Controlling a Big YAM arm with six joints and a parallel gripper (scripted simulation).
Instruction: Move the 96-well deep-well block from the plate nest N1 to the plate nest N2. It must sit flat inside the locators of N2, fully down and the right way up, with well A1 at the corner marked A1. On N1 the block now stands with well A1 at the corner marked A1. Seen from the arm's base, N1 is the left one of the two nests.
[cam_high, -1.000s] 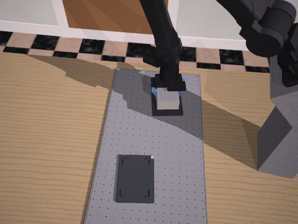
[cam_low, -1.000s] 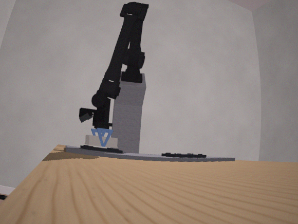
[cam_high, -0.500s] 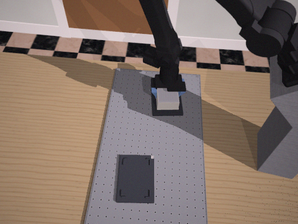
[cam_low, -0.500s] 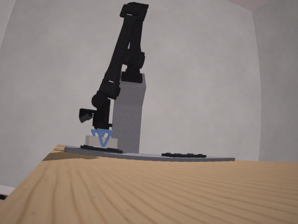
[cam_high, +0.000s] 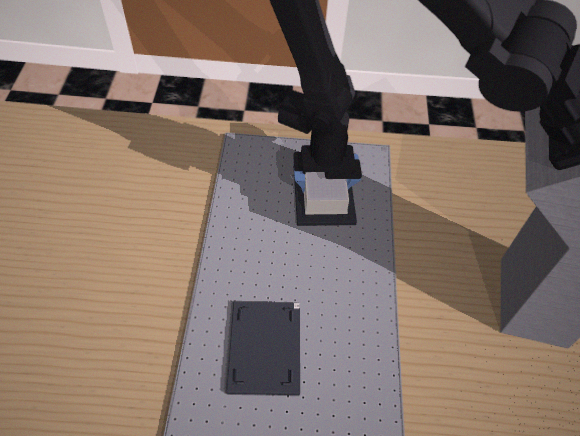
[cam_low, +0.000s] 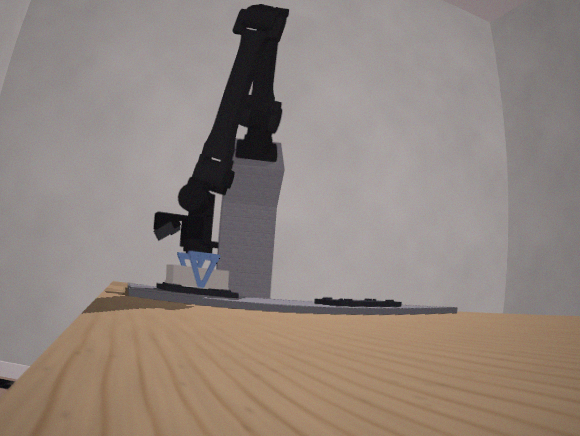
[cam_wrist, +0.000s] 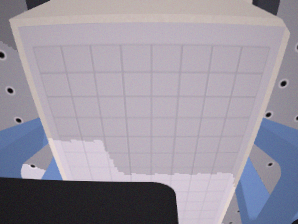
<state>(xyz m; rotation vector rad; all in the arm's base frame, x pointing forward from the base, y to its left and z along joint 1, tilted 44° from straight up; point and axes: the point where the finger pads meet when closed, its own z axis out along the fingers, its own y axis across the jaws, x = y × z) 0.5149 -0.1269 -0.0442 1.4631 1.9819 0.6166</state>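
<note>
My hand is 1 cm below the white deep-well block. From my hand the other things lie so: dark plate nest N2: 2 cm below; dark plate nest N1: 2 cm ahead, 36 cm to the left, 2 cm below.
</note>
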